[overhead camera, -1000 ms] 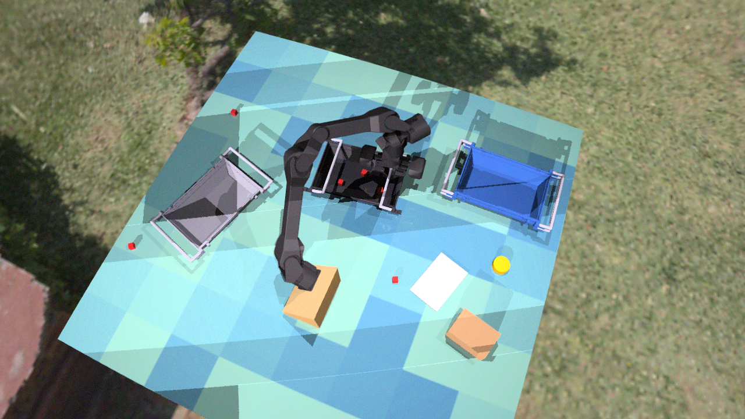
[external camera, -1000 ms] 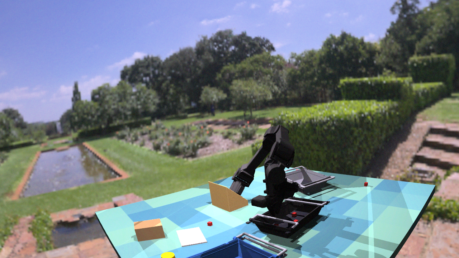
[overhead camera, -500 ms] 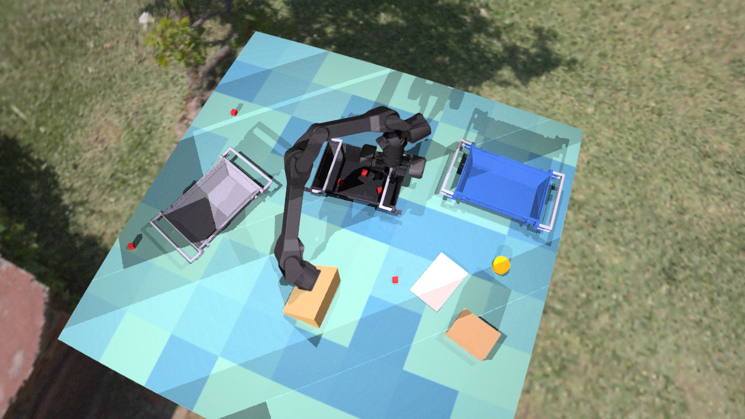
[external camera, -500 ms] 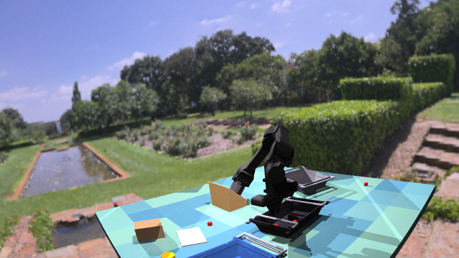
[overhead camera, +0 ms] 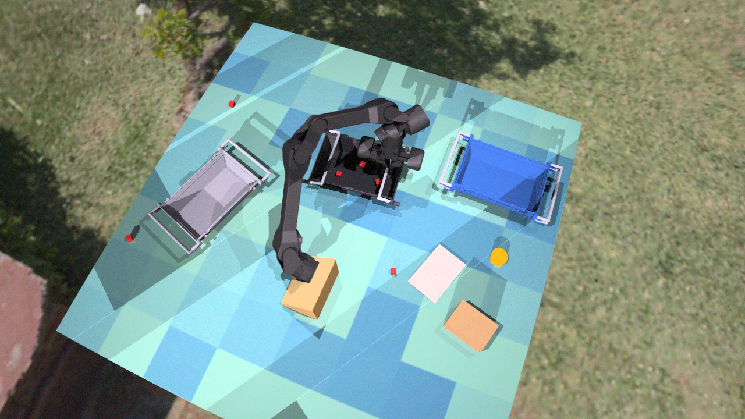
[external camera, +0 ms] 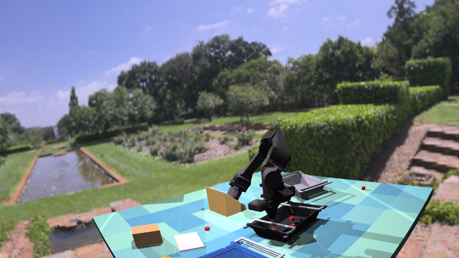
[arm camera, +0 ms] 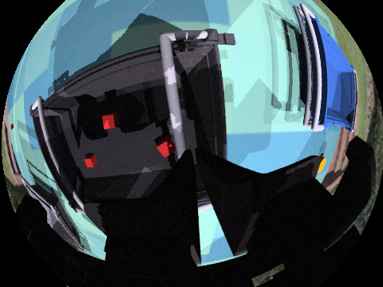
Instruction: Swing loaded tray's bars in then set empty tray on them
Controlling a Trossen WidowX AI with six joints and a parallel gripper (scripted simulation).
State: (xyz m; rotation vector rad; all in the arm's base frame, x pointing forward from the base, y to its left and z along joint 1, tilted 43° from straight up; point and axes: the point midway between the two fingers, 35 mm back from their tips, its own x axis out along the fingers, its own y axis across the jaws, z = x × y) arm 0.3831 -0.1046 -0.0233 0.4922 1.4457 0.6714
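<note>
Now: the grey tray 28 cm behind my gripper tip, 48 cm to the left of it and 4 cm below it. From my gripper tip the other things lie so: yellow disc: 12 cm behind, 40 cm to the right, 8 cm below; white flat plate: 23 cm behind, 24 cm to the right, 8 cm below; brown box: 35 cm behind, 38 cm to the right, 6 cm below.
</note>
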